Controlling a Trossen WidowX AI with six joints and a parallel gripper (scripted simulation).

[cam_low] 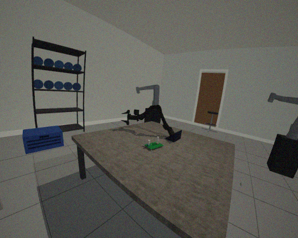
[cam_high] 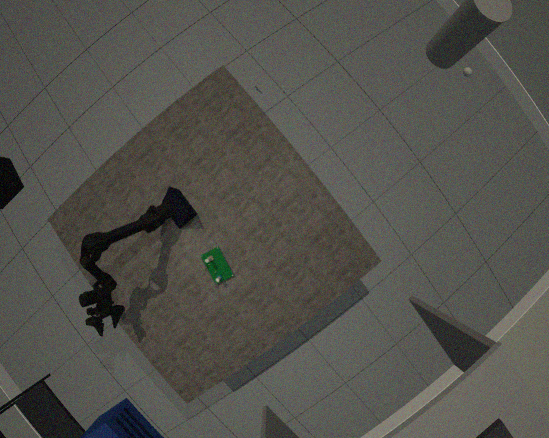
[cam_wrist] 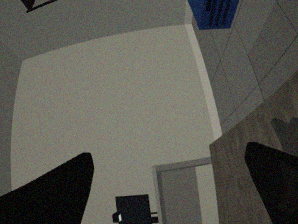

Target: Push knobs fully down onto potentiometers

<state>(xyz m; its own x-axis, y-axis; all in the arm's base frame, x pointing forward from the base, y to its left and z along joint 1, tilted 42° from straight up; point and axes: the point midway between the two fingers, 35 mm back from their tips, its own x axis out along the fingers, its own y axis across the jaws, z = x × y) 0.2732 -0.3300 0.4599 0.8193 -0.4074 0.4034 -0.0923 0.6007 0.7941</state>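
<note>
The pale round knob is 100 mm ahead of my gripper tip, 570 mm to the left of it and 100 mm below it. Also, from my gripper tip: grey knob (590 mm to the left, 90 mm below).
</note>
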